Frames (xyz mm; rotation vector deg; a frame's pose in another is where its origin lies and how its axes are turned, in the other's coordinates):
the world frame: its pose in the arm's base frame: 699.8 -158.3 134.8 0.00 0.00 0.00
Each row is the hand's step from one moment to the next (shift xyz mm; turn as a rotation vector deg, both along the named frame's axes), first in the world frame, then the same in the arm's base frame.
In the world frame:
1: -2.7 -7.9 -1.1 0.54 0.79 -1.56
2: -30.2 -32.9 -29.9 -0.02 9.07 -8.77
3: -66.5 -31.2 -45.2 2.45 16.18 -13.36
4: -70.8 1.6 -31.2 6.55 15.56 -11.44
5: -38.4 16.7 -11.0 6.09 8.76 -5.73
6: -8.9 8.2 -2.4 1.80 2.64 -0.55
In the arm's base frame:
1: -2.7 -7.9 -1.1 0.54 0.79 -1.56
2: -30.2 -32.9 -29.9 -0.02 9.07 -8.77
3: -66.5 -31.2 -45.2 2.45 16.18 -13.36
4: -70.8 1.6 -31.2 6.55 15.56 -11.44
5: -38.4 16.7 -11.0 6.09 8.76 -5.73
6: -8.9 8.2 -2.4 1.80 2.64 -0.55

